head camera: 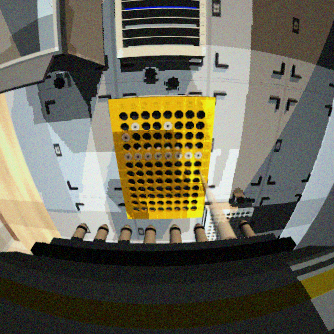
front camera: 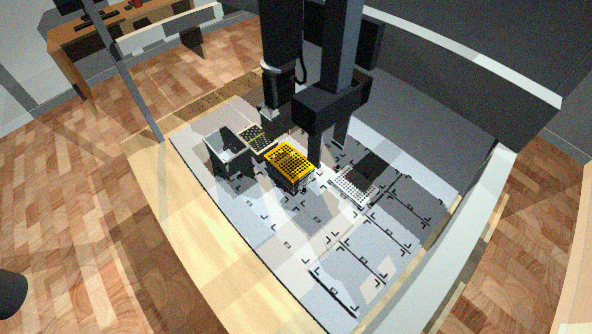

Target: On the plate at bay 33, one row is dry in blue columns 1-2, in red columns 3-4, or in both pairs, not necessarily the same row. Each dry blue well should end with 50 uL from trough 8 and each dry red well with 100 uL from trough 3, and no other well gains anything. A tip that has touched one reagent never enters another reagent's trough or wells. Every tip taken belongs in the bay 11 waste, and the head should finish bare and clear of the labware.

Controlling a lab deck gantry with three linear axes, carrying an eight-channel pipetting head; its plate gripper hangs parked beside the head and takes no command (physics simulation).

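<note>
The pipetting head (front camera: 278,87) (head camera: 162,250) hangs over the deck. In the head view one long pale tip (head camera: 223,227) is on the seventh nozzle from the left; the other nozzles are bare. The tip's point overlaps the right edge of the yellow tip rack (front camera: 290,162) (head camera: 162,102). The parked plate gripper (front camera: 326,156) has its fingers apart, empty. The white well plate (front camera: 355,186) (head camera: 212,227) is partly hidden by nozzles and tip in the head view; its well contents are too small to read. The trough rack (front camera: 258,138) (head camera: 160,52) shows a blue strip in the head view. The dark waste bin (front camera: 232,167) (head camera: 80,32) stands beside it.
The yellow rack stands between the trough rack and the plate. Its top has dark holes, one full row of pale round spots and a few single pale spots. Black corner marks and small knobs dot the deck (front camera: 320,227). A pale rail (front camera: 465,215) runs along the right side.
</note>
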